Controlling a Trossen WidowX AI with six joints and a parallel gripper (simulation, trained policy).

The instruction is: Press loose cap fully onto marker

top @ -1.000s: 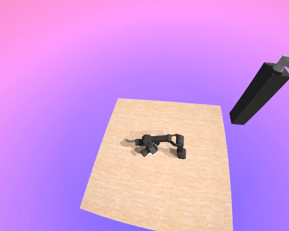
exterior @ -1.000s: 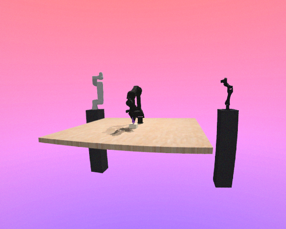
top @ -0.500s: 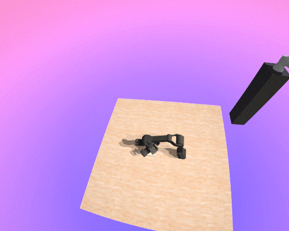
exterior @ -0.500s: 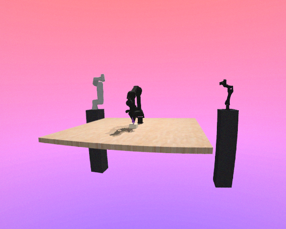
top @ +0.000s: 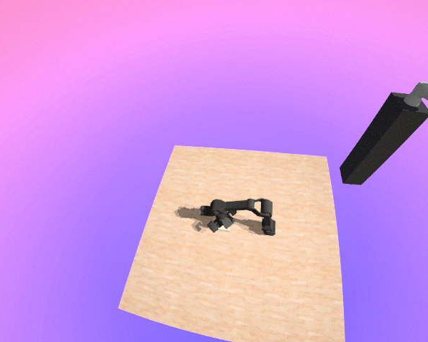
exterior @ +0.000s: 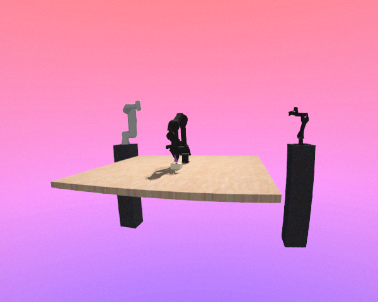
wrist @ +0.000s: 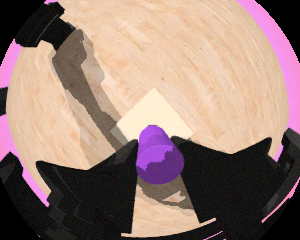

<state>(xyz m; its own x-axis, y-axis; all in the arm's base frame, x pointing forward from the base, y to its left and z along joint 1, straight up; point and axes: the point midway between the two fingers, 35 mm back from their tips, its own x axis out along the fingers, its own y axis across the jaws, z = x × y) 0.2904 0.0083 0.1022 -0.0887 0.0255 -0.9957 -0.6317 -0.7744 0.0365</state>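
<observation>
My gripper tip is now 10 mm below the purple cap. From my gripper tip the other things lie so: holder block: 50 mm below.
</observation>
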